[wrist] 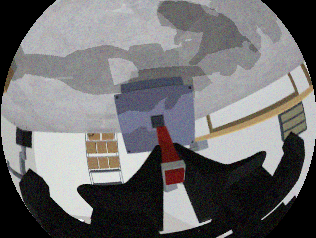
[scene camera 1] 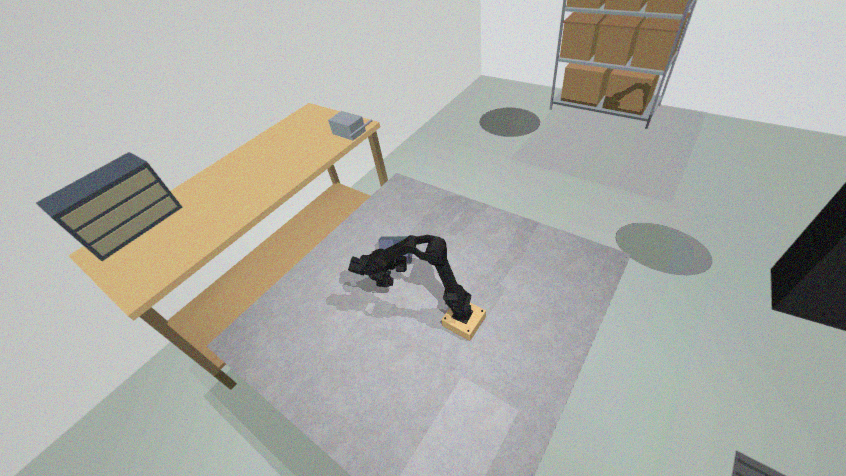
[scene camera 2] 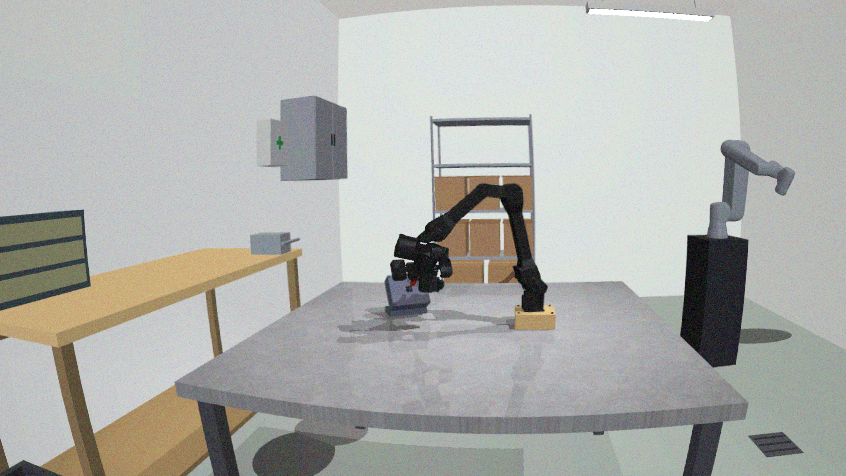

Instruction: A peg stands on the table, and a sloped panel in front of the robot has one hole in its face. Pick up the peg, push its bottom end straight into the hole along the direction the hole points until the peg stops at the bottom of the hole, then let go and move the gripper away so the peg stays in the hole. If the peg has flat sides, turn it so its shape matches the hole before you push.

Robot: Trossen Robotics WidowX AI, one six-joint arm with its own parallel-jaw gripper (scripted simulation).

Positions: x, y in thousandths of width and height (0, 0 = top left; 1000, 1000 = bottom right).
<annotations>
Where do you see a sloped panel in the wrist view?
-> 559, 435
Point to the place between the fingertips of my gripper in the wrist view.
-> At 527, 624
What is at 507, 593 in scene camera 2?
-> My gripper.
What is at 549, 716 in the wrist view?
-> A red peg.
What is my gripper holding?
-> A red peg.
</annotations>
